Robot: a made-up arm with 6 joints.
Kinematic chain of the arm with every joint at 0, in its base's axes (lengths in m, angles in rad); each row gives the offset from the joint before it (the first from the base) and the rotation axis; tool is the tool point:
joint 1: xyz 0 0 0.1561 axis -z
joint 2: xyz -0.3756 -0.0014 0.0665 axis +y
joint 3: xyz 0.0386 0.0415 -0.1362 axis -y
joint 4: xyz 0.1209 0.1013 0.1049 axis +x
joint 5: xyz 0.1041 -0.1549 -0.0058 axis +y
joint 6: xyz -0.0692 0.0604 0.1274 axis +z
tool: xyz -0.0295 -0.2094 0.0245
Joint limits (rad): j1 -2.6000..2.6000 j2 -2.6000..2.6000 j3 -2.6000..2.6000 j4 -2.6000..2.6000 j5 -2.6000..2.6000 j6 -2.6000..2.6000
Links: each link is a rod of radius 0.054 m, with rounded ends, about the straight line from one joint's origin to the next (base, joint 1, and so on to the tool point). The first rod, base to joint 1, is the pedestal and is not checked.
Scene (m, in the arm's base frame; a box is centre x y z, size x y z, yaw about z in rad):
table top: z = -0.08
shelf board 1: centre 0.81 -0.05 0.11 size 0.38 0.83 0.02 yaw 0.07
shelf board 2: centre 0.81 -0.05 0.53 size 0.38 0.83 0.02 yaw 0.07
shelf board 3: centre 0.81 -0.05 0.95 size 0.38 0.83 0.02 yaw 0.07
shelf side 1: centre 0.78 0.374 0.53 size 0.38 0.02 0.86 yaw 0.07
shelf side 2: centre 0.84 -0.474 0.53 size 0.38 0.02 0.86 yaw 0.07
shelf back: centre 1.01 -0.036 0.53 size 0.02 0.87 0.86 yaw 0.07
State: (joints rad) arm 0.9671 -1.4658 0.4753 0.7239 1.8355 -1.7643
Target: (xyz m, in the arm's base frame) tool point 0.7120 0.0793 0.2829
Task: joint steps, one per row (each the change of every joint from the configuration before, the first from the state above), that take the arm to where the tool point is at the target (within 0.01 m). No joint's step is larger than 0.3 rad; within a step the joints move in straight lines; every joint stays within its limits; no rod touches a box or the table.
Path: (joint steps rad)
1: 0.1801 0.0257 0.0055 -0.2720 -0.2332 -0.1021
2: 0.1801 0.0257 0.0056 -0.2719 -0.2333 -0.1020
3: 0.1801 0.0258 0.0055 -0.2720 -0.2332 -0.1021
4: 0.1801 0.0257 0.0055 -0.2719 -0.2333 -0.1020
5: 0.1801 0.0257 0.0056 -0.2720 -0.2332 -0.1021
6: 0.1801 0.0257 0.0055 -0.2719 -0.2332 -0.1020
7: 0.1801 0.0257 0.0055 -0.2720 -0.2333 -0.1021
8: 0.0931 -0.0548 0.0545 0.1909 0.2391 0.0523
9: 0.0930 -0.0549 0.0545 0.1909 0.2391 0.0523
10: 0.0931 -0.0549 0.0545 0.1908 0.2391 0.0523
11: 0.0930 -0.0549 0.0546 0.1909 0.2391 0.0523

